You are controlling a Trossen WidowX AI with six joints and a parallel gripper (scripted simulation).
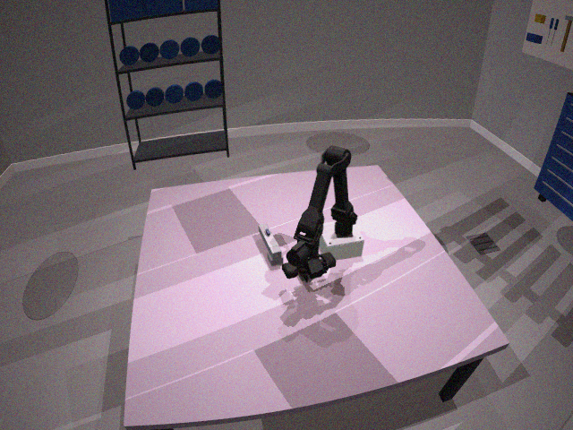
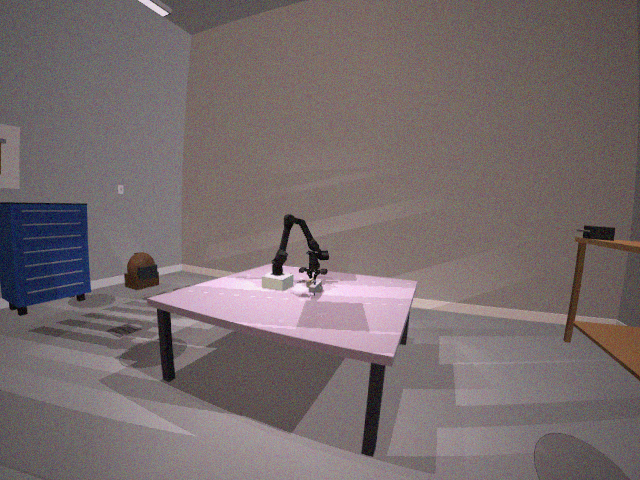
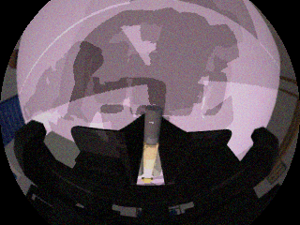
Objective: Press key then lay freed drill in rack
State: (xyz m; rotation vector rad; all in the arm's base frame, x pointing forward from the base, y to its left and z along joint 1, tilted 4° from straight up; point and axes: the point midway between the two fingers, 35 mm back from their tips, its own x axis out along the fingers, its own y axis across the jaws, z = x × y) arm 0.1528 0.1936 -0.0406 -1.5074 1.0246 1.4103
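My gripper tip is 1 cm short of the drill, 4 cm to the left of it and 3 cm below it. From my gripper tip the other things lie so: key 15 cm ahead, 21 cm to the right, 4 cm above; then grey rack 2 cm ahead, 5 cm to the right, 1 cm above.
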